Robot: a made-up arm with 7 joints. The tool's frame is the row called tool.
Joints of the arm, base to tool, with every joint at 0 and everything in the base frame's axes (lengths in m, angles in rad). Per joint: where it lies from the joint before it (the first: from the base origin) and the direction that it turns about. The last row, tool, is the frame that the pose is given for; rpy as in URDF.
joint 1: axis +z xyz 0 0 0.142
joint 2: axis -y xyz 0 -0.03 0.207
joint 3: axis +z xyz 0 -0.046 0.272
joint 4: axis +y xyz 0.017 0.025 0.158
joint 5: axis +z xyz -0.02 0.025 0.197
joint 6: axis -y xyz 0 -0.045 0.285
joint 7: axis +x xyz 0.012 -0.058 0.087
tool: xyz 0 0 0 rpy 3.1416 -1.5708 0
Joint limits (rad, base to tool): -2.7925..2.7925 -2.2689..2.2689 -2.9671..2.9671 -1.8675..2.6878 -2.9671..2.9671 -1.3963..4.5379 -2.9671..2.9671
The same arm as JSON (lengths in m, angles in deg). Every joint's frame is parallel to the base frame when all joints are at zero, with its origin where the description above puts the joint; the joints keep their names.
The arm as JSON. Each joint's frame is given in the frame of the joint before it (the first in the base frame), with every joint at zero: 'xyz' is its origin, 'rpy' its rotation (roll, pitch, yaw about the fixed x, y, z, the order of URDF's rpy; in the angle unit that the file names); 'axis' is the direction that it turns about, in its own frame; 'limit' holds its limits. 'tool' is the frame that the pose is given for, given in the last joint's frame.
{
  "units": {
    "length": "m",
    "angle": "deg"
  },
  "joints": [
    {
      "name": "joint 1",
      "type": "revolute",
      "origin": {
        "xyz": [
          0.0,
          0.0,
          0.142
        ],
        "rpy": [
          0.0,
          0.0,
          0.0
        ]
      },
      "axis": [
        0.0,
        0.0,
        1.0
      ],
      "limit": {
        "lower": -160.0,
        "upper": 160.0
      }
    },
    {
      "name": "joint 2",
      "type": "revolute",
      "origin": {
        "xyz": [
          0.0,
          -0.03,
          0.207
        ],
        "rpy": [
          0.0,
          0.0,
          0.0
        ]
      },
      "axis": [
        0.0,
        -1.0,
        0.0
      ],
      "limit": {
        "lower": -130.0,
        "upper": 130.0
      }
    },
    {
      "name": "joint 3",
      "type": "revolute",
      "origin": {
        "xyz": [
          0.0,
          -0.046,
          0.272
        ],
        "rpy": [
          0.0,
          0.0,
          0.0
        ]
      },
      "axis": [
        0.0,
        0.0,
        1.0
      ],
      "limit": {
        "lower": -170.0,
        "upper": 170.0
      }
    },
    {
      "name": "joint 4",
      "type": "revolute",
      "origin": {
        "xyz": [
          0.017,
          0.025,
          0.158
        ],
        "rpy": [
          0.0,
          0.0,
          0.0
        ]
      },
      "axis": [
        0.0,
        1.0,
        0.0
      ],
      "limit": {
        "lower": -107.0,
        "upper": 154.0
      }
    },
    {
      "name": "joint 5",
      "type": "revolute",
      "origin": {
        "xyz": [
          -0.02,
          0.025,
          0.197
        ],
        "rpy": [
          0.0,
          0.0,
          0.0
        ]
      },
      "axis": [
        0.0,
        0.0,
        1.0
      ],
      "limit": {
        "lower": -170.0,
        "upper": 170.0
      }
    },
    {
      "name": "joint 6",
      "type": "revolute",
      "origin": {
        "xyz": [
          0.0,
          -0.045,
          0.285
        ],
        "rpy": [
          0.0,
          0.0,
          0.0
        ]
      },
      "axis": [
        0.0,
        -1.0,
        0.0
      ],
      "limit": {
        "lower": -80.0,
        "upper": 260.0
      }
    },
    {
      "name": "joint 7",
      "type": "revolute",
      "origin": {
        "xyz": [
          0.012,
          -0.058,
          0.087
        ],
        "rpy": [
          0.0,
          0.0,
          0.0
        ]
      },
      "axis": [
        1.0,
        0.0,
        0.0
      ],
      "limit": {
        "lower": -170.0,
        "upper": 170.0
      }
    }
  ],
  "tool": {
    "origin": {
      "xyz": [
        0.0,
        0.0,
        0.0
      ],
      "rpy": [
        -180.0,
        -90.0,
        0.0
      ]
    }
  }
}

